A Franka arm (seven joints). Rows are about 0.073 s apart.
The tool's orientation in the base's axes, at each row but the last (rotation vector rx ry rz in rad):
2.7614, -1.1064, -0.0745
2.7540, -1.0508, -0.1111
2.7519, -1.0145, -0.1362
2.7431, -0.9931, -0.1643
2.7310, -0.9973, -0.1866
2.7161, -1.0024, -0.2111
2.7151, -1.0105, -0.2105
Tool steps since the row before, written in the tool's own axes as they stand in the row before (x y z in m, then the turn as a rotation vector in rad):
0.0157, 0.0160, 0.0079, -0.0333, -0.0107, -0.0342
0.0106, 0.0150, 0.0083, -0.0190, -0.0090, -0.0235
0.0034, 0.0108, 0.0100, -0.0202, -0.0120, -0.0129
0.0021, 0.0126, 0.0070, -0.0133, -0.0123, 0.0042
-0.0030, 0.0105, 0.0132, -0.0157, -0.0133, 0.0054
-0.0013, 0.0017, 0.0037, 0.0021, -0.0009, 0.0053
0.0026, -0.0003, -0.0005, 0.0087, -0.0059, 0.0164
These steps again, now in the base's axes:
-0.0004, -0.0233, -0.0048, -0.0131, 0.0352, 0.0313
-0.0030, -0.0193, -0.0051, -0.0051, 0.0228, 0.0212
-0.0058, -0.0118, -0.0074, -0.0057, 0.0241, 0.0102
-0.0074, -0.0119, -0.0038, -0.0033, 0.0170, -0.0067
-0.0114, -0.0081, -0.0099, -0.0048, 0.0191, -0.0080
-0.0028, -0.0010, -0.0030, 0.0010, -0.0016, -0.0054
0.0022, -0.0014, 0.0003, 0.0067, -0.0042, -0.0178

